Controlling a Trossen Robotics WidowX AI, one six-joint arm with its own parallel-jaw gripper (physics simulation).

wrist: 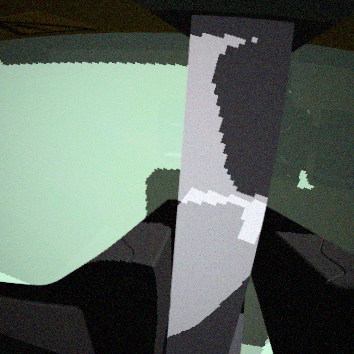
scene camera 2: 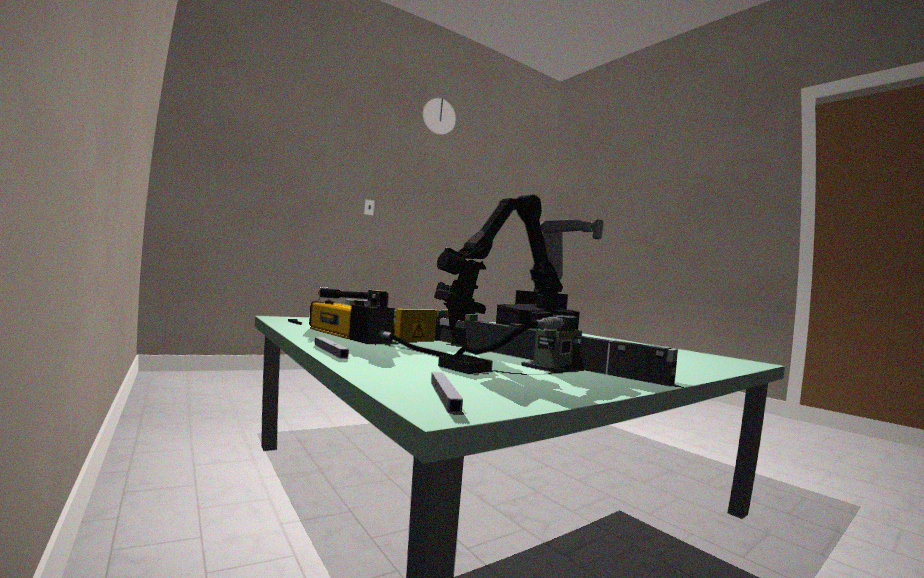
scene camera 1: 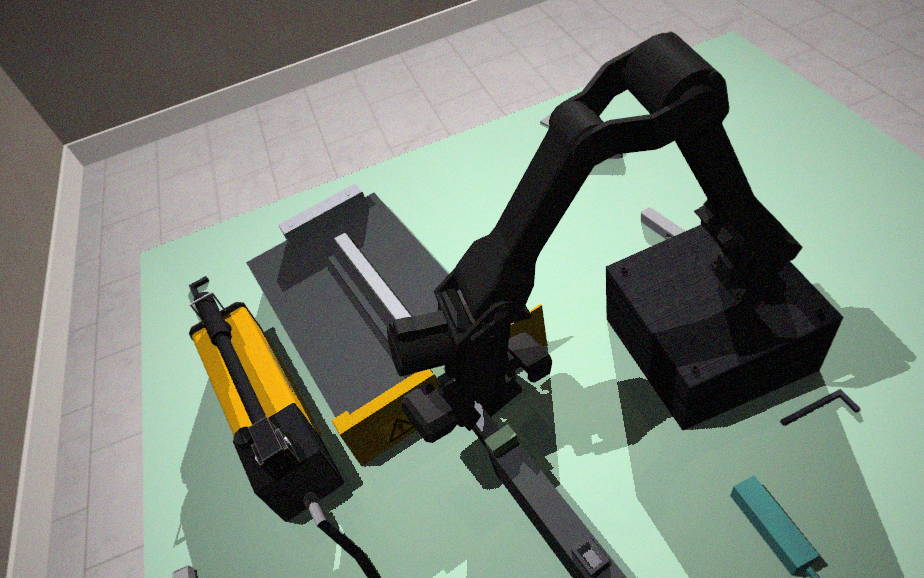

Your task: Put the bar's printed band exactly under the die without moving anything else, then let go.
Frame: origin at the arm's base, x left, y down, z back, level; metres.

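Seen in the pictures: gripper, fingertip midpoint: [wrist: 210,211] [scene camera 2: 453,329] [scene camera 1: 476,423]; arm's base, link origin: [scene camera 2: 546,307] [scene camera 1: 746,272].
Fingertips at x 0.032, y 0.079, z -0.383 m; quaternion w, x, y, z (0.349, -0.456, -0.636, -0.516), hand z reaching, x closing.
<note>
Pixels of each thing's middle, then the offset from my fingertips to it. "pt": a spot on its surface instead. Level surfaces: height alone.
- grey machine bed, surface height: dy -0.010 m
- yellow guard, surface spot: [scene camera 2: 416,324] pt dx -0.034, dy -0.009, dz -0.107 m
- long dark rail, surface spot: [scene camera 1: 545,504] pt dx +0.144, dy -0.035, dz +0.045 m
- green block, surface spot: [scene camera 1: 500,439] pt dx +0.061, dy -0.053, dz +0.021 m
- yellow-black tool, surface spot: [scene camera 1: 255,361] pt dx -0.182, dy -0.044, dz -0.268 m
- L-shaped key, body centre: [scene camera 1: 819,415] dx +0.125, dy +0.037, dz +0.407 m
- teal bar, body centre: [scene camera 1: 805,565] dx +0.275, dy +0.026, dz +0.284 m
- green device, surface spot: [scene camera 2: 555,347] pt dx +0.406, dy -0.012, dz +0.032 m
A long pale bar [scene camera 1: 371,276] [wrist: 215,230] extends over a grey machine bed [scene camera 1: 306,347] toward the gap between yellow guard pieces. My gripper [scene camera 1: 471,408] [wrist: 210,211] is shut on the bar at the guard's near side. In the wrist view the bar runs between both fingers, its far end reaching the dark area below the yellow guard. Shadow covers part of its top face. A printed band cannot be made out on the bar, and the die cannot be identified; my arm hides much of the guard gap. In scene camera 2 my gripper [scene camera 2: 457,333] is low beside the yellow guard [scene camera 2: 416,324].
A long dark rail [scene camera 1: 545,504] with a green block [scene camera 1: 500,439] runs toward the lower right. A yellow-black tool [scene camera 1: 255,361] lies left of the bed. An L-shaped key [scene camera 1: 810,411], a teal bar [scene camera 1: 776,524], grey bars [scene camera 2: 446,391] [scene camera 2: 330,347] and a green device [scene camera 2: 555,347] are around.
</note>
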